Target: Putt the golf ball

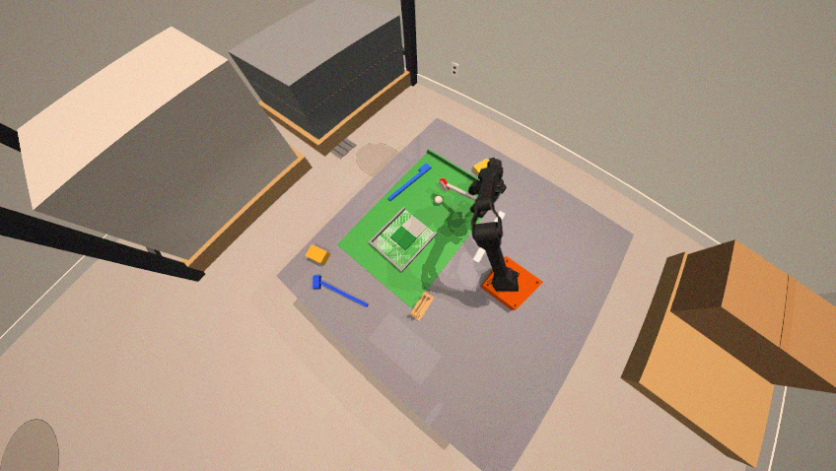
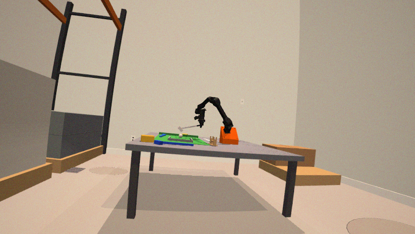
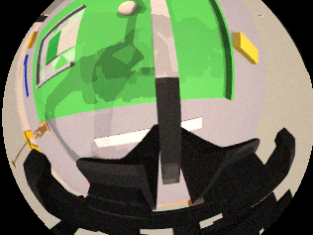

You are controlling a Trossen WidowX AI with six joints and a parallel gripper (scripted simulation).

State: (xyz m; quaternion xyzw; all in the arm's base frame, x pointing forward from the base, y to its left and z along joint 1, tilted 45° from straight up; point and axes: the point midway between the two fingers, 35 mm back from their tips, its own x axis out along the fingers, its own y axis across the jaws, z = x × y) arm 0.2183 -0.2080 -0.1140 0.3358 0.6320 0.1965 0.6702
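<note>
My gripper tip is 12 cm short of the red putter and 1 cm to the left of it. Round my gripper tip: white bar (13 cm below, 9 cm behind, 5 cm to the left); then white golf ball (22 cm ahead, 11 cm below, 2 cm to the left); then green mat (25 cm ahead, 14 cm to the left, 13 cm below).
</note>
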